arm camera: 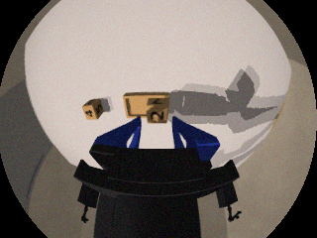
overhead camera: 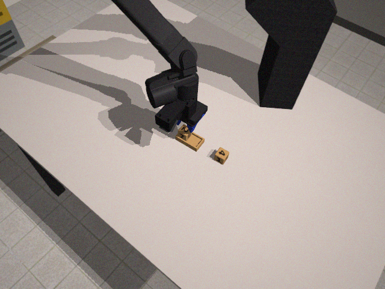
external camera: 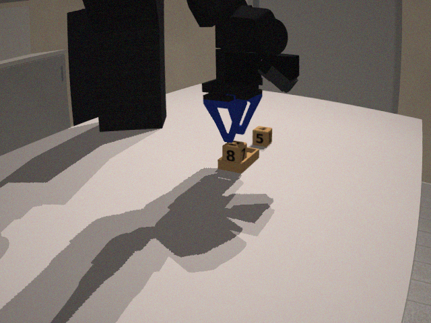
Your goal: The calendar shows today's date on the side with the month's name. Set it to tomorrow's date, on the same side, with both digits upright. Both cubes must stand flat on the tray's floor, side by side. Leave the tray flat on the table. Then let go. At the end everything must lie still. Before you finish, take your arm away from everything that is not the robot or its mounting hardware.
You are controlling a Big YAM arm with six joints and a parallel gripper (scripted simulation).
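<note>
Right now my hand is 3 cm above the wooden digit cube. The rest, counted from my hand: wooden tray (2 cm to the left, 5 cm below).
</note>
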